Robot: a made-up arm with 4 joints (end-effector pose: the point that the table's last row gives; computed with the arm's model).
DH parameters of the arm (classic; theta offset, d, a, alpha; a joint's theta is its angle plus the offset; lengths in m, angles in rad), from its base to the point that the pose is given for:
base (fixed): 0 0.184 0 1.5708
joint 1: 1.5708 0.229 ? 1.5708
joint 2: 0 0.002 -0.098 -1.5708
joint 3: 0 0.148 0.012 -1.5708
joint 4: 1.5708 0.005 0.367 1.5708
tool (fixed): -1.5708 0.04 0 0
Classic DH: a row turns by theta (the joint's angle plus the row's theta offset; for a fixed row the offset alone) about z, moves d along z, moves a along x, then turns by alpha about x.
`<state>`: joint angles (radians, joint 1 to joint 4).
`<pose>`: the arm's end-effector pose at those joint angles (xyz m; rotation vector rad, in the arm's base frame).
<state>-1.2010 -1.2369 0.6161 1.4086</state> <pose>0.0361 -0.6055 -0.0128 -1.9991 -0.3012 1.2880</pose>
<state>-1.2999 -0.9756 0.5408 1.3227</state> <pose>-0.1088 -0.5600 -0.0223 -1.7812 0.0715 1.2122</pose>
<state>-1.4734 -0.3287 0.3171 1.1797</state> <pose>-0.3323 -0.3295 0.0565 -1.2473 0.8635 0.9298</pose>
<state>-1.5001 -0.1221 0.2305 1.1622</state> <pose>-0.3544 -0.2434 0.0910 -1.0774 1.0660 0.8263</pose>
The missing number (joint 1, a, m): 0.041
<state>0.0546 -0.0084 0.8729 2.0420</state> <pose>0.2686 -0.5106 -0.0743 -1.8786 -0.5778 -0.9349</pose>
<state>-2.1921 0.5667 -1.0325 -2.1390</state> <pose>-0.2405 -0.5811 0.0403 -0.2138 -0.9015 2.5246</pose>
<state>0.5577 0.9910 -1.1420 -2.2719</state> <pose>0.3628 -0.4711 0.0604 2.6963 1.2956 -0.2386</pose>
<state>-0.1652 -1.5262 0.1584 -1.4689</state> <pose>-0.0287 0.0416 0.3953 -0.0440 0.1532 0.1623</pose>
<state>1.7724 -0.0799 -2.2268 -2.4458</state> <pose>0.1097 -0.7009 0.3867 2.4248 0.1121 -0.5897</pose>
